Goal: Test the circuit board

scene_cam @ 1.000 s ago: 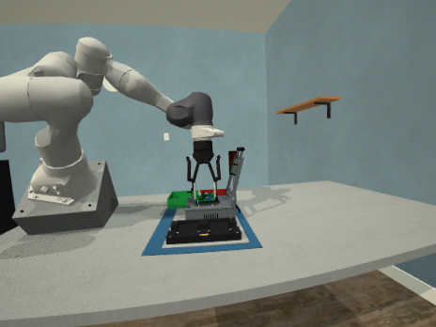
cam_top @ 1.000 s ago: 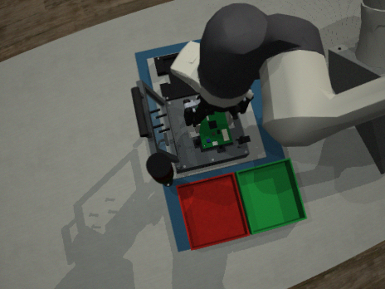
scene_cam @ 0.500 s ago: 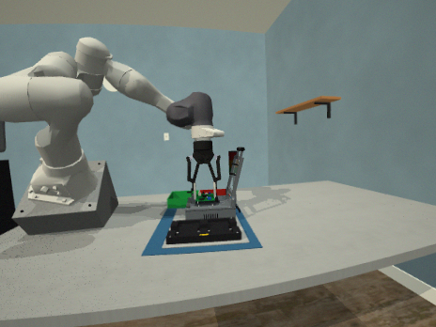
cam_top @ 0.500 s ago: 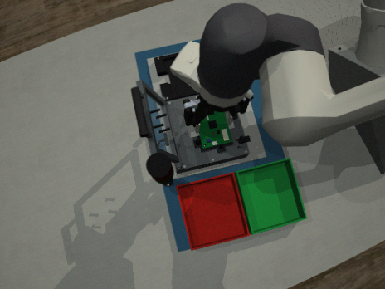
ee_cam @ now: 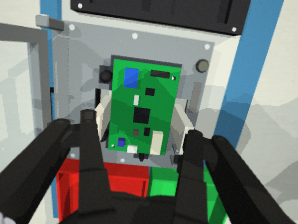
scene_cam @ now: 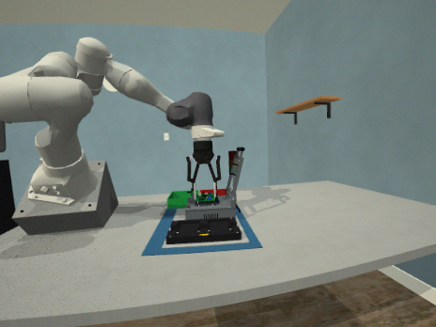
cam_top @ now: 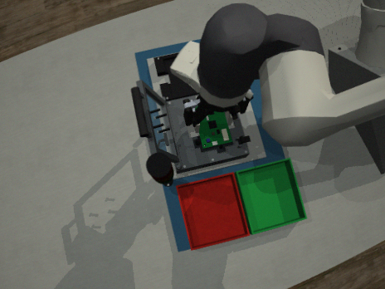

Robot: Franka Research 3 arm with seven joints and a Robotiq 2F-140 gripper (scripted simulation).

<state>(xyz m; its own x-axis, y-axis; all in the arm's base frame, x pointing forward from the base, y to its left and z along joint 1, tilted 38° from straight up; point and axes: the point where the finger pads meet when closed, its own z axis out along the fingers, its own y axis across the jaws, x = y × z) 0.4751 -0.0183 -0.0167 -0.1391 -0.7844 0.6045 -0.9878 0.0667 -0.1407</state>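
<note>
The green circuit board is 20 mm below my hand. Also, from my hand: latch hook (70 mm to the left, 50 mm behind, 10 mm below); clear lid (120 mm ahead, 80 mm above, 20 mm to the right); tester plate (30 mm below, 10 mm to the left, 10 mm ahead).
</note>
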